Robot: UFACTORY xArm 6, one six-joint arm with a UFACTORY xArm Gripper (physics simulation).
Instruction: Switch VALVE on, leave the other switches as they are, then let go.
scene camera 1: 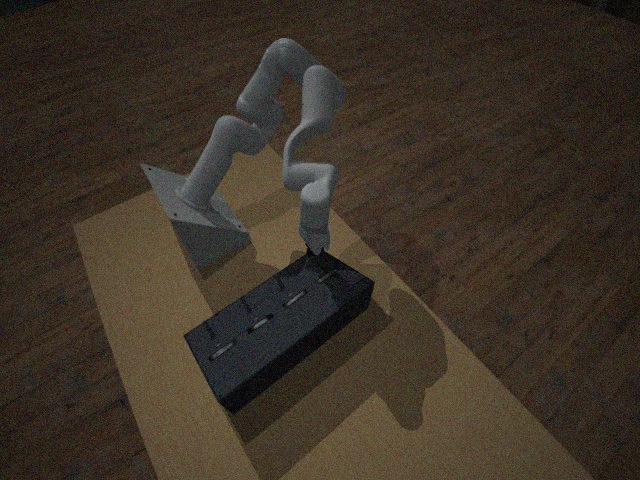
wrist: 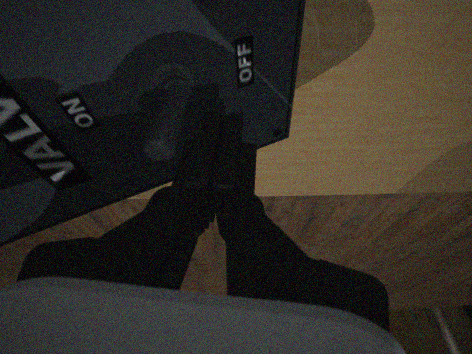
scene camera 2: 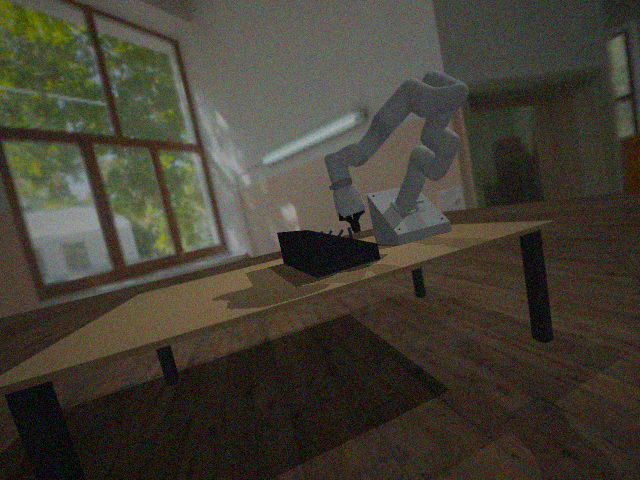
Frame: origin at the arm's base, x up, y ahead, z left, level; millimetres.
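Seen in the pictures: gripper, between the fingertips: (scene camera 1: 312,254) (wrist: 225,137) (scene camera 2: 357,232); arm's base, origin of its link: (scene camera 1: 193,199) (scene camera 2: 403,205).
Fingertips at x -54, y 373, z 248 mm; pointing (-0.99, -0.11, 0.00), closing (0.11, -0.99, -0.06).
Offsets run from my fingertips to a thing's top centre. "*": to the spot under its first point. Level surfaces: height alone.
A black switch box (scene camera 1: 279,346) (scene camera 2: 310,253) (wrist: 125,55) sits on the table. In the wrist view the VALVE label @[dx +7, dy +93, dz -2 mm] (wrist: 37,145) shows in part, with an ON label @[* dx -7, dy +69, dz -7 mm] (wrist: 77,111) and an OFF label @[* dx -40, dy -9, dz -17 mm] (wrist: 244,61). The dark VALVE lever @[dx +24, dy +24, dz -12 mm] (wrist: 161,142) stands between them; its exact tilt is hard to tell in the shadow. My gripper (scene camera 1: 314,252) (scene camera 2: 356,228) (wrist: 225,137) is shut and empty, low at the box's end, with its fingertips close beside the lever on the OFF side. Contact cannot be made out. Other thin levers (scene camera 1: 280,282) (scene camera 1: 246,305) (scene camera 1: 210,329) stand in a row along the box.
The box stands on a wooden table @[dx -114 mm] (scene camera 1: 118,310) (scene camera 2: 170,315). The arm's pale wedge-shaped base (scene camera 1: 206,245) (scene camera 2: 408,222) stands behind the box. A table edge runs close past the box's gripper end. Arm shadows fall over the box and table.
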